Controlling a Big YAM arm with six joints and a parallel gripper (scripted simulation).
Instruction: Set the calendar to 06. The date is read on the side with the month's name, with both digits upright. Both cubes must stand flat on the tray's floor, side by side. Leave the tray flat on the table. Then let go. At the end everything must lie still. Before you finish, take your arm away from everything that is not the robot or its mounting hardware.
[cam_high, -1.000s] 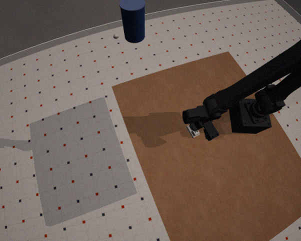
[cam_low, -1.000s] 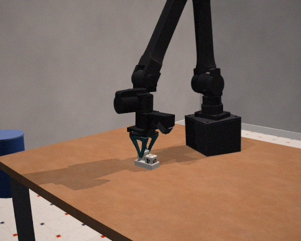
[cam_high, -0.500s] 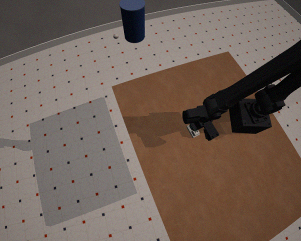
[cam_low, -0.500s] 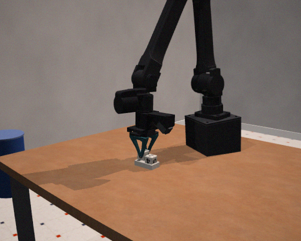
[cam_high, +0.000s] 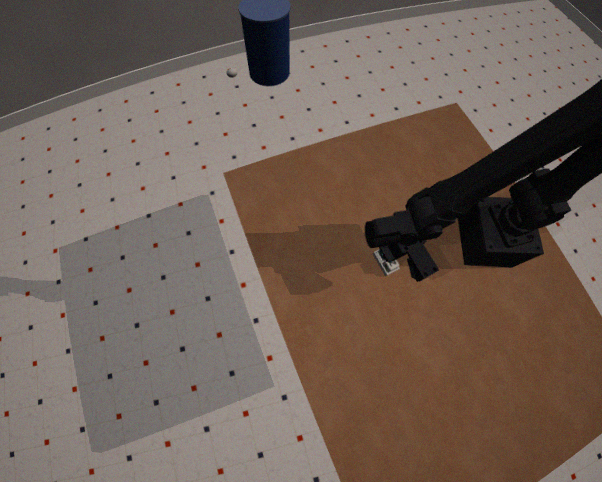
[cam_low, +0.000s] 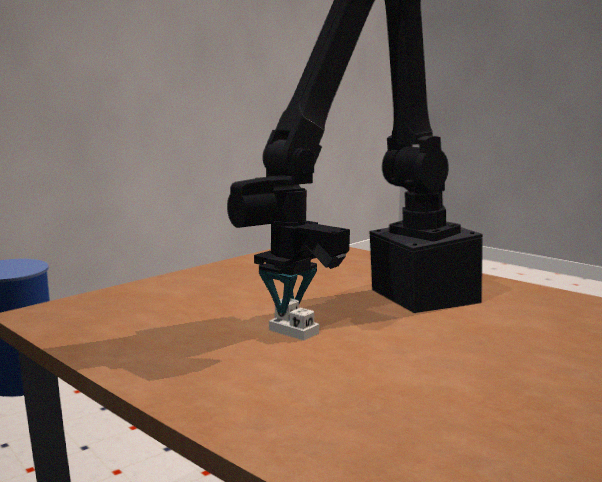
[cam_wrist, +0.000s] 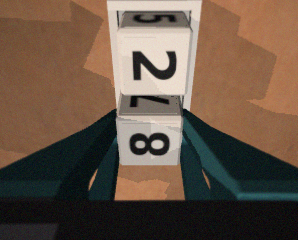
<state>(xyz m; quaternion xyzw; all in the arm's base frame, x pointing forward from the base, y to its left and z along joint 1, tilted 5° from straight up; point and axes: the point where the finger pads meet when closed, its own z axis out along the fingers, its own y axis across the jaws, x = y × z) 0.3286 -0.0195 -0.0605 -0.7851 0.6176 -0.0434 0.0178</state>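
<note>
Now: hand 1 cm above the white digit cube. The rest, counted from my hand: white tray (2 cm to the left, 3 cm below).
</note>
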